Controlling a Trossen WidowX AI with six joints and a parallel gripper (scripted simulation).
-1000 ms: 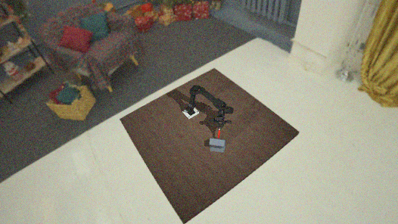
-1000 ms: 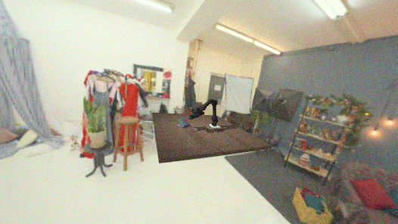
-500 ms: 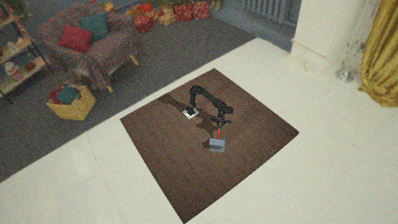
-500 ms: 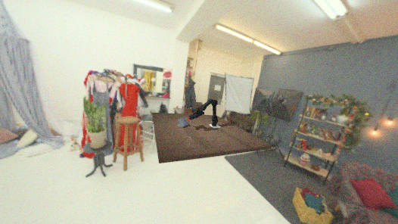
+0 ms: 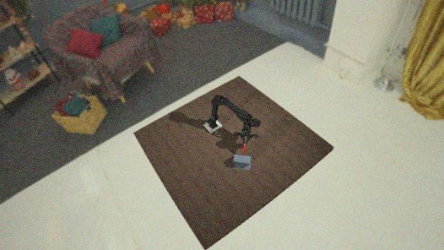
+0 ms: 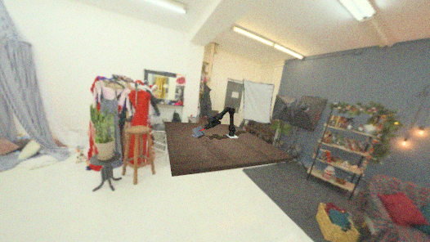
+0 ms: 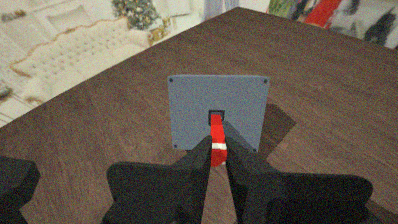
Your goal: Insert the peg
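The grey sloped panel lies 5 cm ahead of my gripper tip, 6 cm to the right of it and 6 cm below it. The rest, counted from my gripper tip: red peg (1 cm below).
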